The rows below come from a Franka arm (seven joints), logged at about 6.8 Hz.
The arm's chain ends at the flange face. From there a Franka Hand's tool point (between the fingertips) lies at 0.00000 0.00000 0.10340 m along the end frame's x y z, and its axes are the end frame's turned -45 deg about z.
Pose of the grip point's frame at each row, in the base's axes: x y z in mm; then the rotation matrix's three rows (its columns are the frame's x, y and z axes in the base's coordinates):
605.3, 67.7, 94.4; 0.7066, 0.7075, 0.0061; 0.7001, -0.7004, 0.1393; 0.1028, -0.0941, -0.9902
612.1, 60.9, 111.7; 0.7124, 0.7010, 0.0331; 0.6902, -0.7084, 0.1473; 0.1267, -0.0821, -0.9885
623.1, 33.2, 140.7; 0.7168, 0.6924, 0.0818; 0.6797, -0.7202, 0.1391; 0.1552, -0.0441, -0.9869
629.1, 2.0, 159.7; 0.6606, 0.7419, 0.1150; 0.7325, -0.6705, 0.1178; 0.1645, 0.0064, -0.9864
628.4, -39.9, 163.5; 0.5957, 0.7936, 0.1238; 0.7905, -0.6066, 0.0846; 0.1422, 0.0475, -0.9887
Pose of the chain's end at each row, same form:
604.7, 53.3, 196.8; 0.9999, 0.0006, 0.0061; -0.0002, -0.9903, 0.1393; 0.0062, -0.1392, -0.9902
608.7, 45.7, 213.9; 0.9994, -0.0081, 0.0331; -0.0129, -0.9890, 0.1473; 0.0315, -0.1476, -0.9885
614.6, 18.8, 242.7; 0.9965, -0.0173, 0.0818; -0.0286, -0.9899, 0.1391; 0.0786, -0.1409, -0.9869
617.2, -10.2, 261.7; 0.9917, 0.0575, 0.1150; 0.0438, -0.9921, 0.1178; 0.1208, -0.1118, -0.9864
615.6, -48.6, 265.7; 0.9824, 0.1399, 0.1238; 0.1300, -0.9879, 0.0846; 0.1341, -0.0670, -0.9887

